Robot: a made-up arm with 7 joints.
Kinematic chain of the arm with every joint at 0, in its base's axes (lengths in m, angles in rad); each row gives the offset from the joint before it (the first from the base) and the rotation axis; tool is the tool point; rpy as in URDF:
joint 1: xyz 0 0 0.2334 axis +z
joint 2: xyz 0 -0.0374 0.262 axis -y
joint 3: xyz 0 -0.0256 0.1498 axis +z
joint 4: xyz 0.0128 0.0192 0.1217 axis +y
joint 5: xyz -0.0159 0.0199 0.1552 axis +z
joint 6: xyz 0 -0.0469 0.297 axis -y
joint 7: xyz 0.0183 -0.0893 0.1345 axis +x
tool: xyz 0 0 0 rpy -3.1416 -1.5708 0
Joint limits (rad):
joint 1: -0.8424..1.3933
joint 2: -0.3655..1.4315
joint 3: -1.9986..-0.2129
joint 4: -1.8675..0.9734
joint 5: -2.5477..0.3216
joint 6: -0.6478..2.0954
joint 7: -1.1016..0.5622
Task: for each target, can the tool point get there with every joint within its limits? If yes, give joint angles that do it. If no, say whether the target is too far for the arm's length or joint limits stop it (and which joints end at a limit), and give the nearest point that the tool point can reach.
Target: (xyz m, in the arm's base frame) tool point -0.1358 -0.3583 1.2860
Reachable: yes | joints 0.9242 0.4418 -0.4396 0.2374 -1.1367 -0.0256 -0.7727
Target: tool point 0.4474 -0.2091 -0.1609
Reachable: no: joint limits stop it (at a limit: joint 1, joint 2, joint 3, joint 4, joint 6) | nearest point 0.0519 -0.1676 -0.0068 | short by 0.426 m
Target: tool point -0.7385 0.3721 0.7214
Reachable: yes | joints -0.4704 1.1316 -0.9778 -0.1372 -0.2860 0.2174 -0.8596
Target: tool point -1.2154 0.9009 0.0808
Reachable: no: too far | nearest point -0.6704 0.4969 0.3395 | short by 0.726 m
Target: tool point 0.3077 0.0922 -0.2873
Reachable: no: joint limits stop it (at a limit: joint 1, joint 2, joint 4) | nearest point 0.0936 0.1320 0.0243 | short by 0.380 m
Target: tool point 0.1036 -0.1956 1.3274
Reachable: yes | joints 0.2521 0.1800 -1.0200 0.6856 -1.3259 0.8301 -0.1380
